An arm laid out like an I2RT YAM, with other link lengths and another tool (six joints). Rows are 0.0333 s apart.
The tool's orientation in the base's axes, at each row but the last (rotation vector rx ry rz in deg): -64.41 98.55 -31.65; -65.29 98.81 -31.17; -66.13 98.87 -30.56; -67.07 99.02 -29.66
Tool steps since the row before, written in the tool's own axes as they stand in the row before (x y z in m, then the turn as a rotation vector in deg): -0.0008 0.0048 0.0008 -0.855 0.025 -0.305; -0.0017 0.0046 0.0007 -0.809 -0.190 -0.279; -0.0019 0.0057 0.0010 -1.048 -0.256 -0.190; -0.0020 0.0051 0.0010 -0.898 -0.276 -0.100
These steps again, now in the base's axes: -0.0013 0.0031 -0.0037 -0.197 0.719 0.518; -0.0013 0.0037 -0.0030 -0.082 0.583 0.649; -0.0016 0.0044 -0.0039 0.049 0.775 0.772; -0.0014 0.0042 -0.0034 0.124 0.649 0.676
